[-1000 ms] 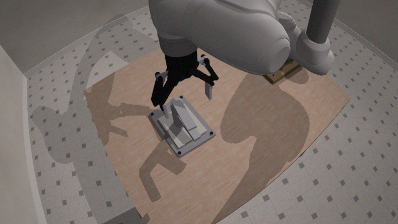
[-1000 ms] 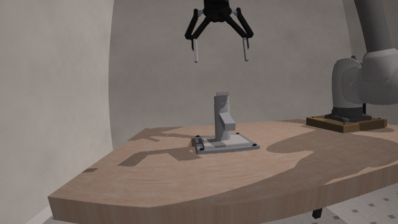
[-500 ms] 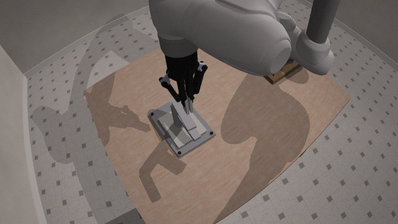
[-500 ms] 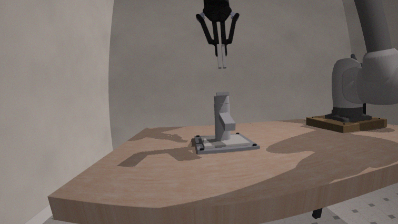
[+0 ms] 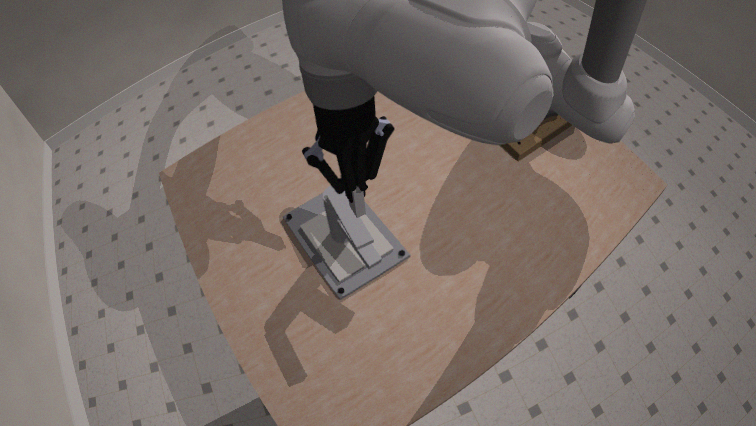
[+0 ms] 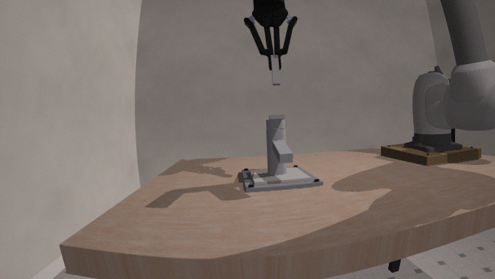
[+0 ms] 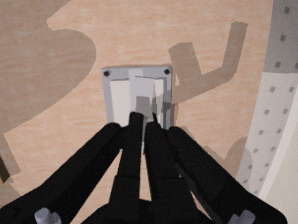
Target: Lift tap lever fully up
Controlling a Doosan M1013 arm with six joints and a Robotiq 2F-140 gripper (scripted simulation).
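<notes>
The lever lies 4 cm to the right of my hand and 10 cm below it. The rest, counted from my hand: grey tap 7 cm to the right, 16 cm below.
</notes>
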